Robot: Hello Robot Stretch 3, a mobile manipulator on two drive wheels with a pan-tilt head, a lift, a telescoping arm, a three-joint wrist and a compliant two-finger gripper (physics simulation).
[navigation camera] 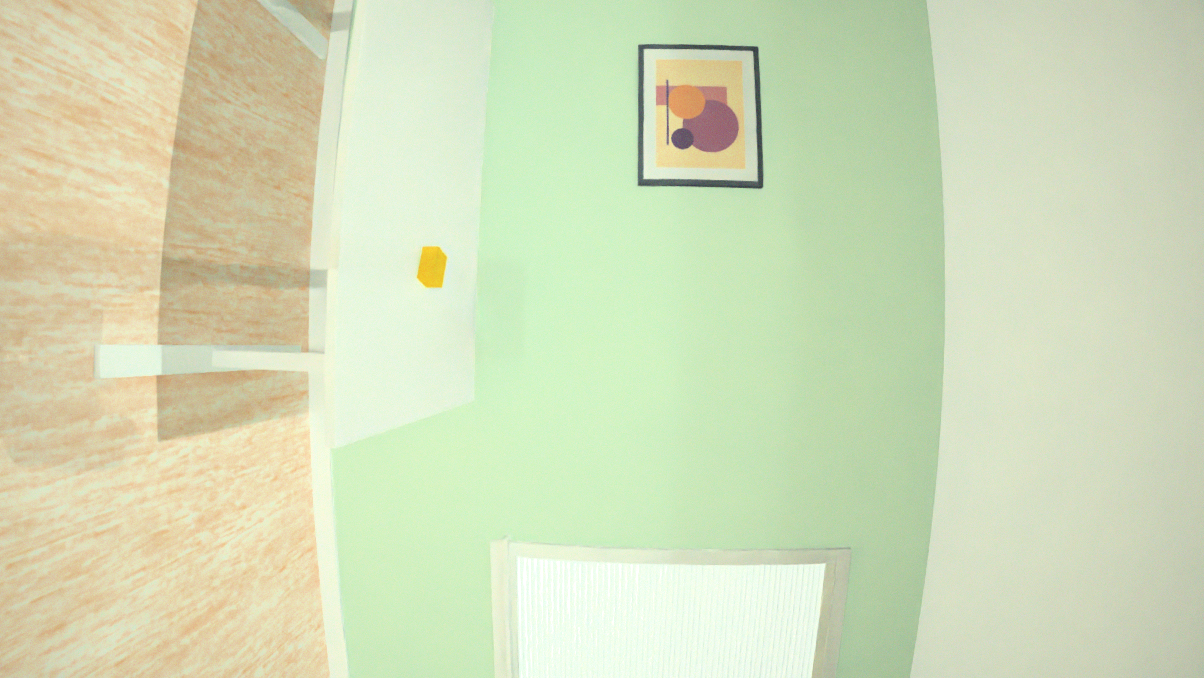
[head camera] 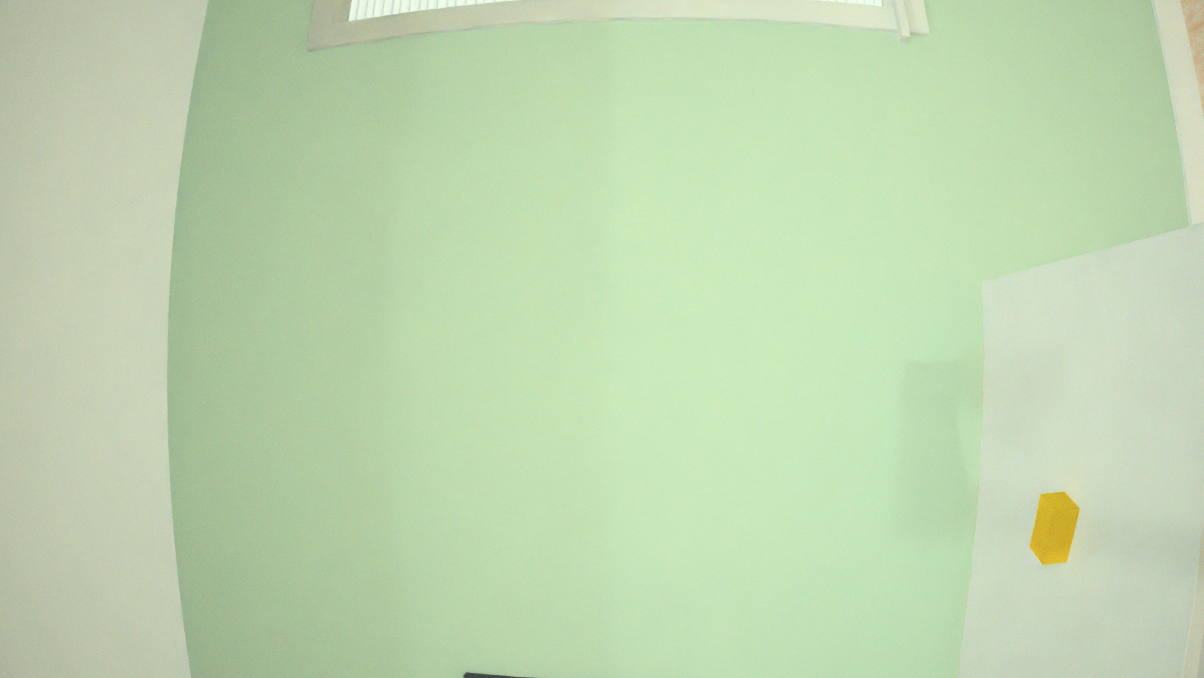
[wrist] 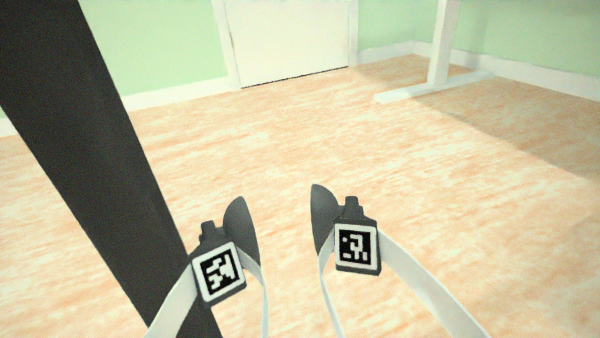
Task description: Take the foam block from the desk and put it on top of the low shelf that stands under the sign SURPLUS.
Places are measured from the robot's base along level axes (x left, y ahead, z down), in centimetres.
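Where they show: gripper, fingertip midpoint: [wrist: 281, 215].
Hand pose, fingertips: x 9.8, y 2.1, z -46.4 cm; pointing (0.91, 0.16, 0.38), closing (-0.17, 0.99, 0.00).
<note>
After its pixels a point has its place.
The yellow foam block [head camera: 1054, 528] {x 25.4, y 110.0, z -76.0 cm} [navigation camera: 432, 266] {x 25.8, y 110.1, z -75.9 cm} lies on the white desk [head camera: 1086, 336] {x -2.1, y 109.2, z -72.0 cm} [navigation camera: 404, 353] {x 3.6, y 104.4, z -72.0 cm}, which stands against the green wall. The head and navigation views are turned on their side. In the wrist view a leg and foot of the desk [wrist: 439, 50] {x 122.0, y 112.0, z -20.0 cm} show at the upper right. My gripper [wrist: 281, 215] {x 9.8, y 2.1, z -46.4 cm} is open, with no thing between its fingertips, over the floor and away from the desk. The block does not show in the wrist view. The low shelf and the sign SURPLUS do not show in these views.
A framed picture [navigation camera: 700, 183] {x 64.4, y 155.3, z -150.3 cm} and a window [head camera: 589, 10] {x -69.2, y 160.8, z -147.7 cm} [navigation camera: 674, 556] {x -69.5, y 160.8, z -144.3 cm} are on the green wall. A white door [wrist: 292, 40] {x 189.4, y 58.4, z -23.3 cm} is in the far wall in the wrist view. A dark post [wrist: 95, 150] rises at the left of the gripper. The desk's foot [wrist: 400, 94] stands out along the floor.
</note>
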